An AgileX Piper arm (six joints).
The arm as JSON. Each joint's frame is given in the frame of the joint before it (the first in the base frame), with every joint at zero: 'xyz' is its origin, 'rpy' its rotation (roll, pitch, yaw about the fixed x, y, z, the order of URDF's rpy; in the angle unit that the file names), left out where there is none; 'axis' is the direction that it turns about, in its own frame. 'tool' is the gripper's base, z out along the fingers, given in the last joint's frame.
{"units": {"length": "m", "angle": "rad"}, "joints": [
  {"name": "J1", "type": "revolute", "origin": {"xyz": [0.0, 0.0, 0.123], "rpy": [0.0, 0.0, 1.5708]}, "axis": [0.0, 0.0, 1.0]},
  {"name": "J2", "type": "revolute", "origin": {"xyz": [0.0, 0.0, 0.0], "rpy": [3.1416, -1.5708, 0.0]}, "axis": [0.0, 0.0, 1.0]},
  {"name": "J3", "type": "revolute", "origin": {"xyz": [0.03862, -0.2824, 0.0], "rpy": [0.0, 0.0, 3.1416]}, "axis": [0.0, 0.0, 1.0]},
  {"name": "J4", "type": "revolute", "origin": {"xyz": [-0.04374, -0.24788, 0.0], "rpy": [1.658, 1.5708, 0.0]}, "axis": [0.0, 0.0, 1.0]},
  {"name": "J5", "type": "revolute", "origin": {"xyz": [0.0, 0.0, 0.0], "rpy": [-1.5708, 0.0, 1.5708]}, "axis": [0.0, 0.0, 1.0]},
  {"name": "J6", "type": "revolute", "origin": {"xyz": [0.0, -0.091, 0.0], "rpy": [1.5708, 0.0, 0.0]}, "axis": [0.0, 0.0, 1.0]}
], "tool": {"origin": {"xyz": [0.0, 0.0, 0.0]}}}
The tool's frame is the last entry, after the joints.
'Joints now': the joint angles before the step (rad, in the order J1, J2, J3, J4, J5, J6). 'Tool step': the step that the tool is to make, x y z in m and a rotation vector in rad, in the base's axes. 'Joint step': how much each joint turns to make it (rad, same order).
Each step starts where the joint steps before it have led.
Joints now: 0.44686, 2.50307, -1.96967, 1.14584, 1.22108, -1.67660
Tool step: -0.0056, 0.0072, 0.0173, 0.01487, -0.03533, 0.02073
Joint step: 0.01805, -0.03481, -0.00035, -0.00185, 0.00010, -0.00369
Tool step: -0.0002, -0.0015, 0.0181, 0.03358, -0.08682, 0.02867
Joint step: -0.00269, -0.03628, 0.00053, 0.00264, -0.00018, -0.06643
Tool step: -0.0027, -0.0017, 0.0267, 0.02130, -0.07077, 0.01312
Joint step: 0.00001, -0.05539, 0.00029, -0.00910, -0.00004, -0.02074
